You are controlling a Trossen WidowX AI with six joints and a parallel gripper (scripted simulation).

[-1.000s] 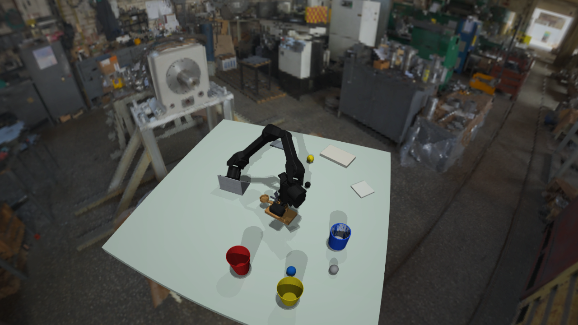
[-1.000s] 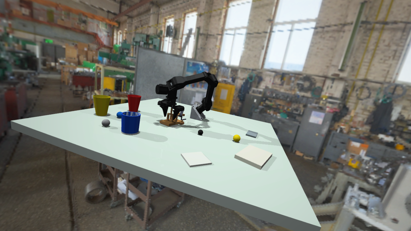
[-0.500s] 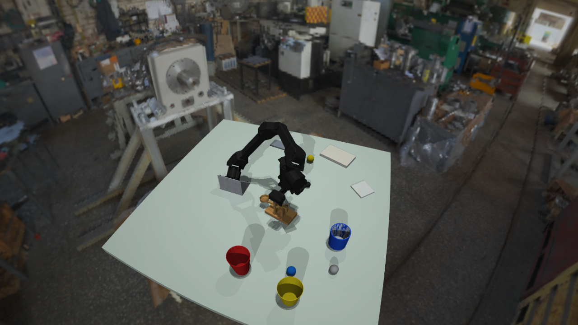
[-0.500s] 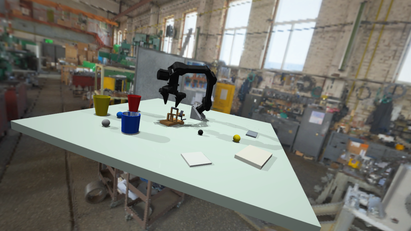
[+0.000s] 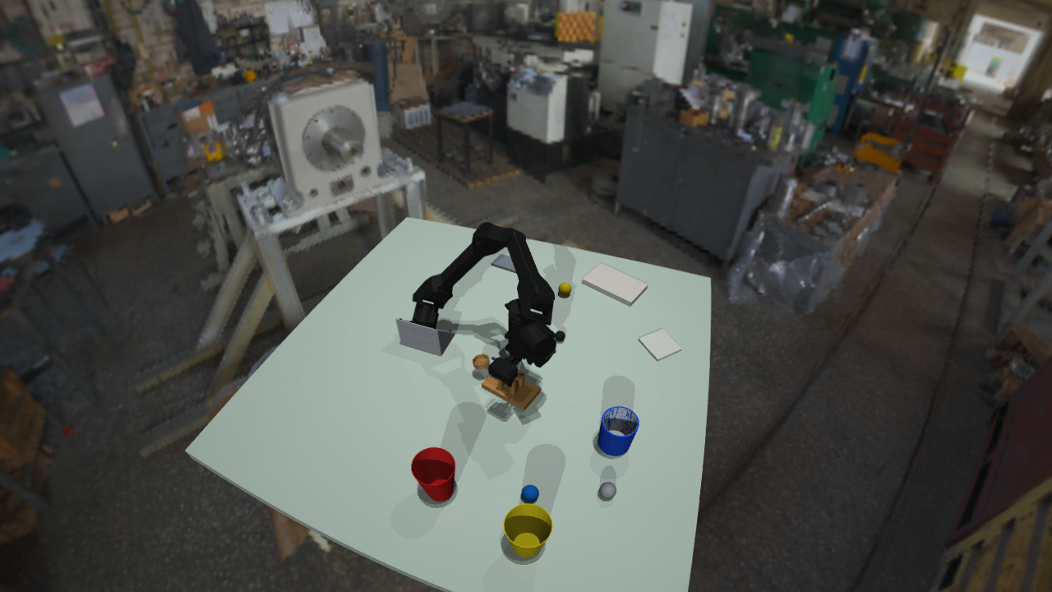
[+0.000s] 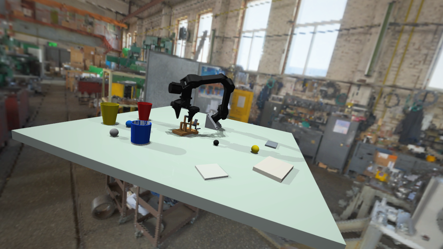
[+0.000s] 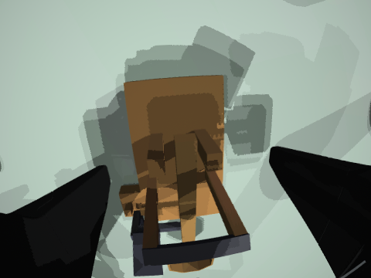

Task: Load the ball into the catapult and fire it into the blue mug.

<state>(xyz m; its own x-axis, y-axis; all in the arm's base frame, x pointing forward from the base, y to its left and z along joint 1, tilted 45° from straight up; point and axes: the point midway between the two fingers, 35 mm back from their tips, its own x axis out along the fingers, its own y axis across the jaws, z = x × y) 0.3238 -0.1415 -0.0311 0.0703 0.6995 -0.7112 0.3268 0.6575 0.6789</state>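
Now: gripper tip 60 mm short of the black ball, 240 mm to the right of it and 70 mm above it. The rest, counted from my gripper tip: blue ball: 100 mm ahead, 290 mm to the right, 60 mm below; then blue mug: 270 mm ahead, 100 mm to the right, 50 mm below; then catapult: 60 mm behind, 40 mm to the left, 30 mm below.
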